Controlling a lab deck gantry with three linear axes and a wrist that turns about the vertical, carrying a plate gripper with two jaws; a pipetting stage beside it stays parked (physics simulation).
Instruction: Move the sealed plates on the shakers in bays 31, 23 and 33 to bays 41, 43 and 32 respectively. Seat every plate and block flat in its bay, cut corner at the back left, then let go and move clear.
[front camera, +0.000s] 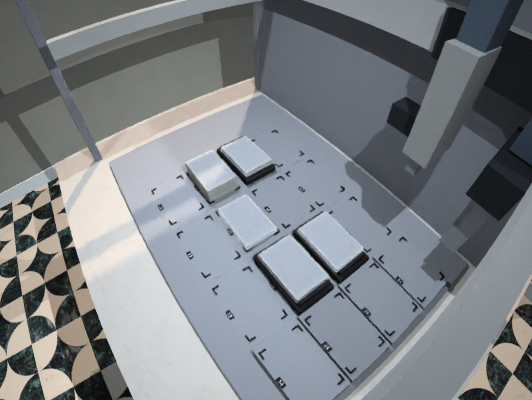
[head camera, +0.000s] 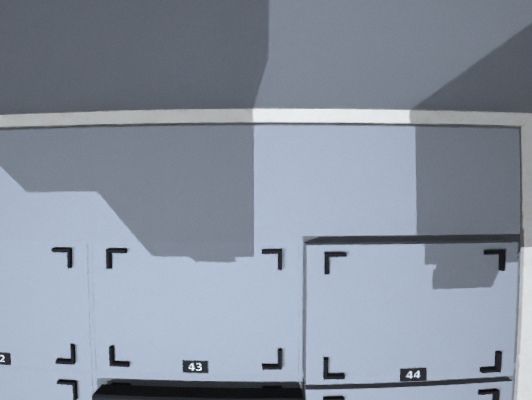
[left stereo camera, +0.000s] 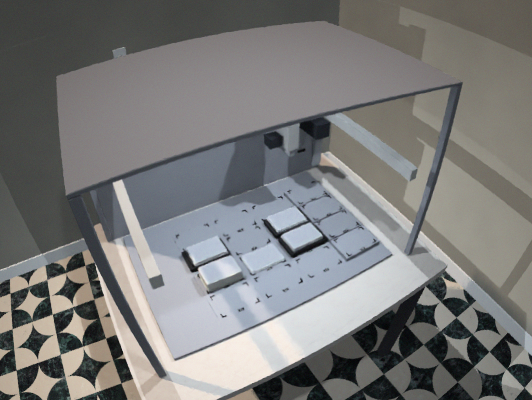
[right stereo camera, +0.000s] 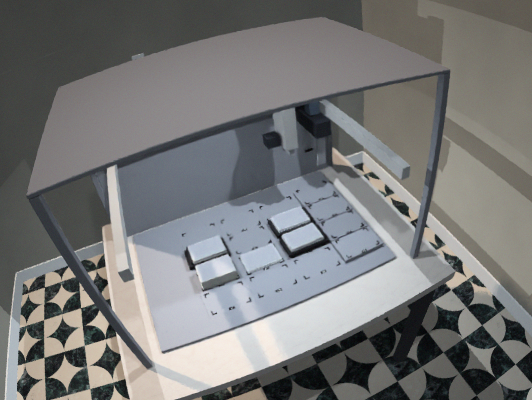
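Pixels of known places: gripper, fingertip midpoint: (front camera: 459, 230) (left stereo camera: 308, 157) (right stereo camera: 314, 156); robot's base, origin of the base link: (front camera: 152, 191) (left stereo camera: 222, 316) (right stereo camera: 213, 314).
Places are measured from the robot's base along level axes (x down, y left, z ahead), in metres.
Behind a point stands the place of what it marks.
Sealed plates sit on dark shakers: one (front camera: 247, 156) @(z 0.078, x -0.037, y 0.255 m) (left stereo camera: 206, 251) @(z 0.061, x -0.037, y 0.249 m) (right stereo camera: 206, 249) @(z 0.063, x -0.037, y 0.252 m) in bay 31, one (front camera: 294, 269) @(z 0.400, x -0.037, y 0.149 m) (left stereo camera: 302, 236) @(z 0.388, x -0.037, y 0.147 m) (right stereo camera: 302, 238) @(z 0.385, x -0.036, y 0.141 m) in bay 23, one (front camera: 331, 241) @(z 0.397, x -0.037, y 0.253 m) (left stereo camera: 286, 219) @(z 0.385, x -0.036, y 0.251 m) (right stereo camera: 290, 219) @(z 0.389, x -0.037, y 0.249 m) in bay 33. All look flat; their cut corners are too small to tell. Bay 43 (head camera: 195, 310) @(z 0.393, x 0.000, y 0.363 m) shows bare behind bay 33's shaker (head camera: 200, 392) @(z 0.398, x -0.011, y 0.304 m). Bays 41 (front camera: 280, 147) @(z 0.070, x 0.000, y 0.374 m) and 32 (front camera: 270, 202) @(z 0.214, x 0.000, y 0.229 m) also show bare. My gripper (right stereo camera: 308, 149) @(z 0.578, x -0.158, y 0.402 m) hangs high at the back right, away from the plates; its jaws are too unclear to read.
A taller pale block (front camera: 211, 175) @(z 0.086, x -0.042, y 0.142 m) (left stereo camera: 220, 274) @(z 0.058, x -0.042, y 0.129 m) (right stereo camera: 217, 272) @(z 0.066, x -0.042, y 0.127 m) stands in bay 21. Another plate (front camera: 247, 221) @(z 0.236, x -0.014, y 0.147 m) (left stereo camera: 263, 258) @(z 0.227, x -0.014, y 0.143 m) (right stereo camera: 261, 258) @(z 0.228, x -0.015, y 0.142 m) lies in bay 22, without a visible shaker. The pale pipetting stage (front camera: 445, 100) (left stereo camera: 291, 137) (right stereo camera: 285, 131) hangs beside the gripper. Back wall and side rails enclose the deck.
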